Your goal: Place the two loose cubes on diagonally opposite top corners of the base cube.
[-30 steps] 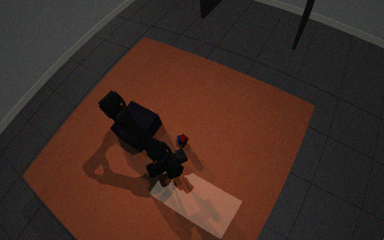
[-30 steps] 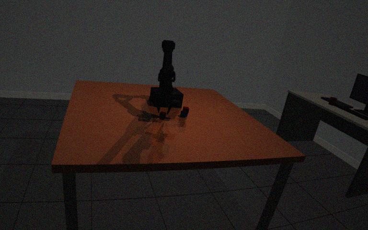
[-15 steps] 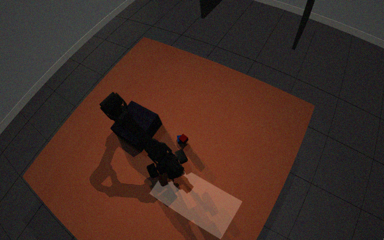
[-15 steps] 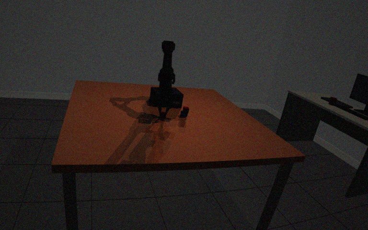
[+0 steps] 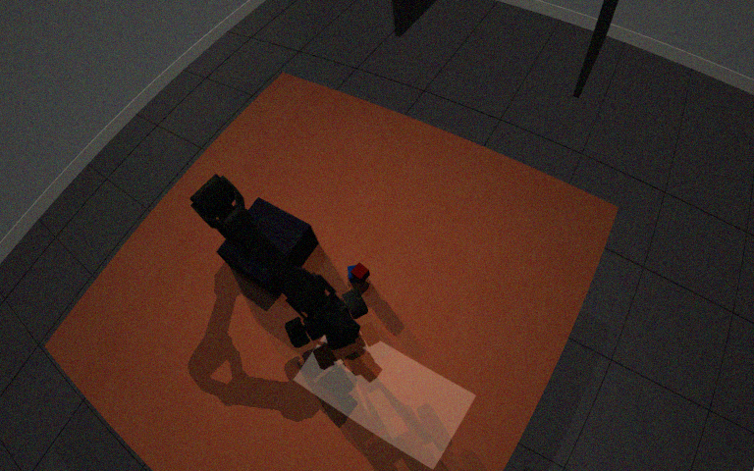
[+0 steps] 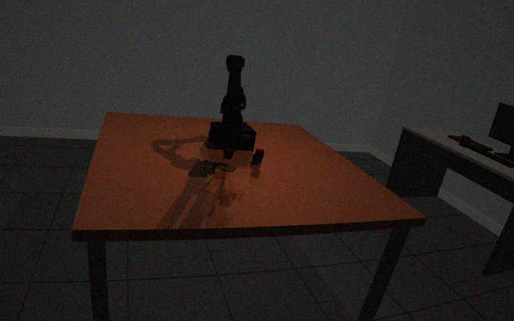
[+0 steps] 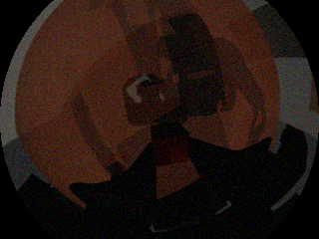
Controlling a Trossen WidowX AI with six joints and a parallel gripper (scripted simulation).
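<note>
Now: the blue base cube 15 cm to the left of my gripper tip, 5 cm behind it and 3 cm below it.
</note>
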